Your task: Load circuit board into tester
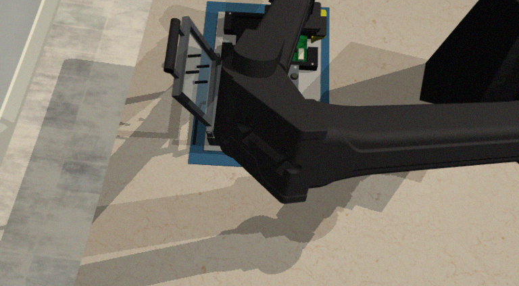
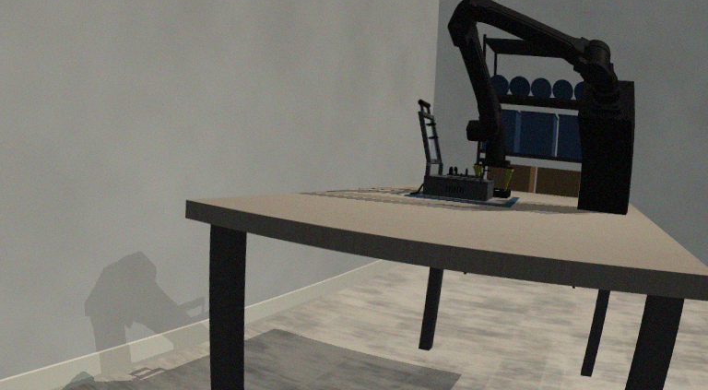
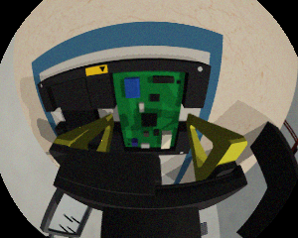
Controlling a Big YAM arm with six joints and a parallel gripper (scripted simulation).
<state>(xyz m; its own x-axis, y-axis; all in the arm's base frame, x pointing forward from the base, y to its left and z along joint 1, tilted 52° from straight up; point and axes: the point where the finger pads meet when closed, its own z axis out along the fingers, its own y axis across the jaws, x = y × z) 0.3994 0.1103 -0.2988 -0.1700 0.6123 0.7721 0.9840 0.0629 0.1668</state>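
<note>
Now: the green circuit board 10 mm below my hand. Also, from my hand: see-through lid 200 mm to the left, 150 mm ahead, 150 mm above.
</note>
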